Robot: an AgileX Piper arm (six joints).
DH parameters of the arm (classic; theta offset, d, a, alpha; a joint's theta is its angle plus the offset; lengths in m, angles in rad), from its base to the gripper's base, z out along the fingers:
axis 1: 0 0.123 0 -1.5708
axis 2: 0.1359 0 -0.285 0
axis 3: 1.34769 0 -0.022 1.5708
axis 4: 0 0.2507 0 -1.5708
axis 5: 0 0 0 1.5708
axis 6: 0 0.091 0 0
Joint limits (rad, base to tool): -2.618..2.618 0..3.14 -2.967..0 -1.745..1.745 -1.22..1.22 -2.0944..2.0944
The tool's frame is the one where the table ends.
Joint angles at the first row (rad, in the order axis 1, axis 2, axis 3, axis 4, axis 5, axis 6):
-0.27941, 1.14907, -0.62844, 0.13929, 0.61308, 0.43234
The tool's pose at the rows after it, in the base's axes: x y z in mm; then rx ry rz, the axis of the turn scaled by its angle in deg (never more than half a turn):
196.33 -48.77 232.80 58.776 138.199 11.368
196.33 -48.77 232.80 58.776 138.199 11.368
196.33 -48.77 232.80 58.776 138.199 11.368
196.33 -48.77 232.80 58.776 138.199 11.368
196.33 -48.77 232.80 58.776 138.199 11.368
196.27 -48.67 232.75 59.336 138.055 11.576
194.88 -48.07 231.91 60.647 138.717 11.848
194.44 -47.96 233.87 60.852 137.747 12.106
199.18 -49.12 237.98 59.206 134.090 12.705
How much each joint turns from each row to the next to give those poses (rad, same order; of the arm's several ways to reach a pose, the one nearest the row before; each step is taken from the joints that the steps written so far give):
-0.00001, -0.00002, 0.00000, 0.00001, 0.00002, -0.00002
0.00000, 0.00000, 0.00000, 0.00000, 0.00000, 0.00000
0.00000, 0.00000, 0.00000, 0.00000, 0.00000, 0.00000
0.00000, 0.00000, 0.00000, 0.00000, 0.00000, 0.00000
0.00000, 0.00000, 0.00000, 0.00000, 0.00000, 0.00000
0.00004, 0.00003, 0.00000, 0.00113, 0.00116, 0.00698
-0.00002, 0.00000, 0.00001, 0.00003, 0.01900, 0.01371
-0.00005, -0.00845, 0.00001, 0.00104, -0.00598, 0.00689
0.00093, -0.00316, -0.00106, 0.01452, -0.06522, -0.01379

